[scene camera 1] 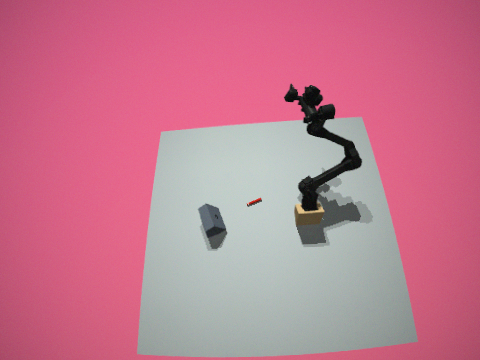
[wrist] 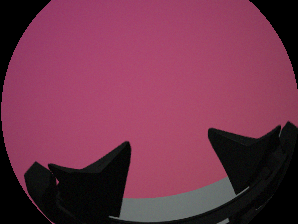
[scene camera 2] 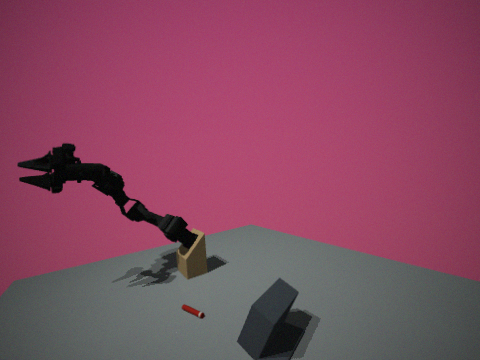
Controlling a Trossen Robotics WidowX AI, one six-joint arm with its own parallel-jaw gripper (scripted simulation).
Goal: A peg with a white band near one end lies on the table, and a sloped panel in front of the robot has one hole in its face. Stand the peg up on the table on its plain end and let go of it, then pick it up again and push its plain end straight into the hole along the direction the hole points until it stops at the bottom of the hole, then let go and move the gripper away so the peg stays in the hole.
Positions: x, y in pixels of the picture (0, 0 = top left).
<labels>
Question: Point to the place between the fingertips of the gripper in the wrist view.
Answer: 170, 140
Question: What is the gripper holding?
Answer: Nothing.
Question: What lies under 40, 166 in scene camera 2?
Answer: The gripper.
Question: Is the gripper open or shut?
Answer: Open.
</labels>
